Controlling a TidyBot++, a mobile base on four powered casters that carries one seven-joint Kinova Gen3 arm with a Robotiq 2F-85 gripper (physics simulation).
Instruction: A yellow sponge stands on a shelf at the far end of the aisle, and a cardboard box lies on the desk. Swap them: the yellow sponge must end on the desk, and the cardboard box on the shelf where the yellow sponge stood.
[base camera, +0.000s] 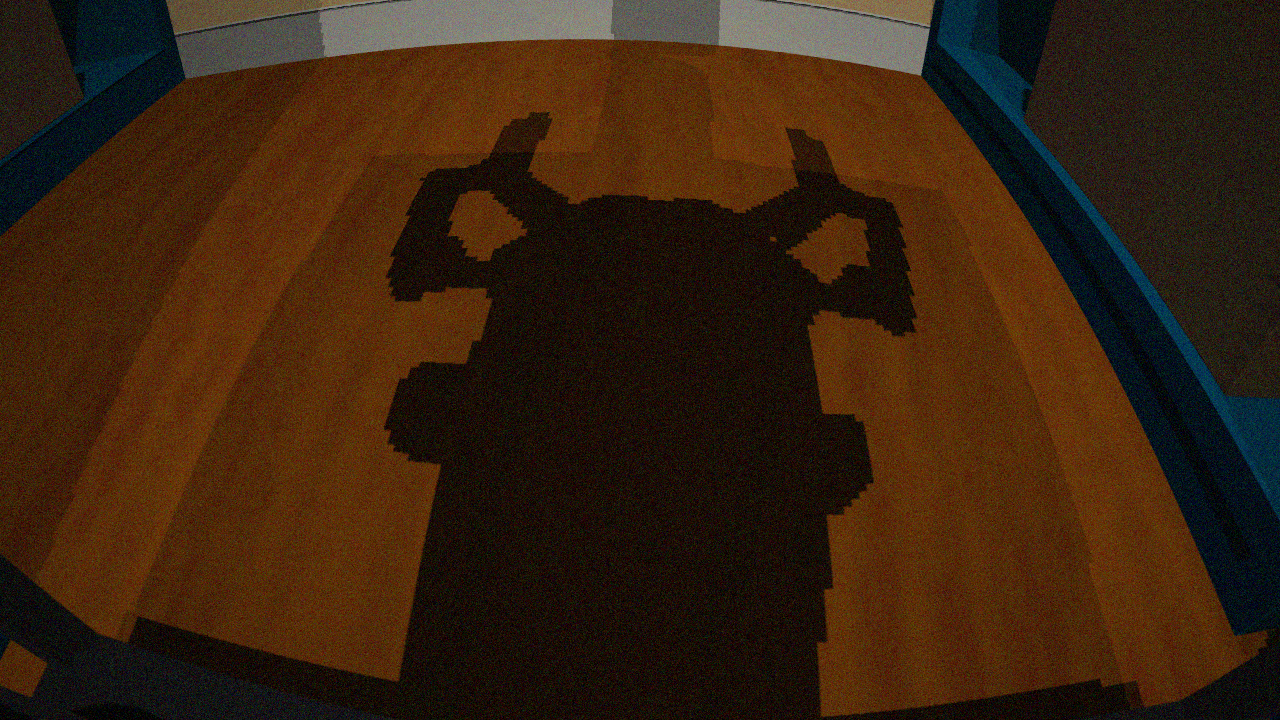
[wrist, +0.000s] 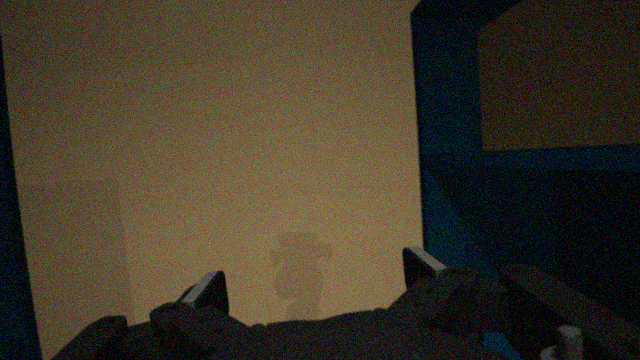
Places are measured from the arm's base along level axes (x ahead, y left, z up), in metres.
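Where they show: gripper, fingertip midpoint: (wrist: 316, 279).
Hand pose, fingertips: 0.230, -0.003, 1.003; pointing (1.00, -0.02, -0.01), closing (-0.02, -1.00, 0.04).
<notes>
Things, the pixels of their top centre, and the offset from my fingertips, as dx, dy, dz. "pt": a spot on its surface instead. Level surfaces: height alone.
- brown box, surface spot: (wrist: 560, 85) pt +0.335, -0.420, +0.147
- wooden floor, surface height: dz -1.400
- wall's pale baseboard, surface spot: (base camera: 501, 26) pt +0.888, +0.262, -1.374
My gripper (wrist: 316, 279) is open, with its two fingertips wide apart at the bottom of the wrist view and no object between them. It points toward the tan end wall (wrist: 250, 125). The yellow sponge does not show in either view. The desk and the cardboard box that the task names cannot be made out in these views. A large dark shadow of the arm and gripper lies on the floor in the base camera view.
Blue shelving stands on the right (base camera: 1100, 277) (wrist: 445, 90) and on the left (base camera: 107, 107) (wrist: 15, 225) of the aisle. A brown box (wrist: 560, 85) sits in the right shelving. The wooden floor (base camera: 295, 420) runs to the wall's pale baseboard (base camera: 501, 26).
</notes>
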